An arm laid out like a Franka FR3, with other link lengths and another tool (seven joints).
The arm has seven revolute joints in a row. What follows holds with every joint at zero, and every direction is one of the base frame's. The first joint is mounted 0.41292 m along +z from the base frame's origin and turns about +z. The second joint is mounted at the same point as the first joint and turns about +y. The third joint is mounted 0.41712 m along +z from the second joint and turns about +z. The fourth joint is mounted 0.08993 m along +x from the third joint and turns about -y. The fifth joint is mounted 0.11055 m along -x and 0.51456 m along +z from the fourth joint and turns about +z. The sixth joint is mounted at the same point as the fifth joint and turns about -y. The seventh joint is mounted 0.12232 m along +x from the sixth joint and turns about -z. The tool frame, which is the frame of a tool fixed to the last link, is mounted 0.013 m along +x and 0.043 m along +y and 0.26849 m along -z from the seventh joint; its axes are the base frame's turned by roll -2.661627, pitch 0 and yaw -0.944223 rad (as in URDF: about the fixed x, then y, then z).
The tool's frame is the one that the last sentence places.
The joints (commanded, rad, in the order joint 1, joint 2, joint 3, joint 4, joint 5, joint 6, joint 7), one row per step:
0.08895 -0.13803 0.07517 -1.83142 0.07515 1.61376 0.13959
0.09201 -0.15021 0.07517 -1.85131 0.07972 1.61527 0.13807
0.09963 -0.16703 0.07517 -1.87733 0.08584 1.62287 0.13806
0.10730 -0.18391 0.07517 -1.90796 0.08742 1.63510 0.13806
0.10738 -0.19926 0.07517 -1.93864 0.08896 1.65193 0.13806
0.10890 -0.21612 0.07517 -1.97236 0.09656 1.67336 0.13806
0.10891 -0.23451 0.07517 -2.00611 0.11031 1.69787 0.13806
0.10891 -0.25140 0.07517 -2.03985 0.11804 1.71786 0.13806
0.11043 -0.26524 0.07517 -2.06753 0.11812 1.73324 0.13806
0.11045 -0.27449 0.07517 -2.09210 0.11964 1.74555 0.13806
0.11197 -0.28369 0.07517 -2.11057 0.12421 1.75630 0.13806
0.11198 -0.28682 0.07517 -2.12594 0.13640 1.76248 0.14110
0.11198 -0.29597 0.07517 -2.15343 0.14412 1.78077 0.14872
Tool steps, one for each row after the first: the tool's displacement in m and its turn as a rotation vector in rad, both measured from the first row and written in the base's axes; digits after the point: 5 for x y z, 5 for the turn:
-0.00720 0.00214 -0.00423 0.00268 0.00666 0.00368
-0.01583 0.00736 -0.00862 0.00705 0.00909 0.00965
-0.02420 0.01122 -0.01578 0.00691 0.01071 0.01580
-0.02976 0.01035 -0.02355 0.00731 0.00933 0.01397
-0.03564 0.01179 -0.03153 0.01390 0.00593 0.01205
-0.04095 0.01371 -0.03793 0.02698 -0.00098 0.00686
-0.04716 0.01390 -0.04630 0.03328 -0.00299 0.00279
-0.05273 0.01336 -0.05378 0.03222 -0.00464 0.00232
-0.05750 0.01239 -0.06243 0.03211 -0.00156 0.00027
-0.06140 0.01332 -0.06718 0.03575 -0.00235 -0.00077
-0.06471 0.01520 -0.07373 0.04550 0.00581 -0.00807
-0.06874 0.01532 -0.08333 0.05074 0.00757 -0.02043

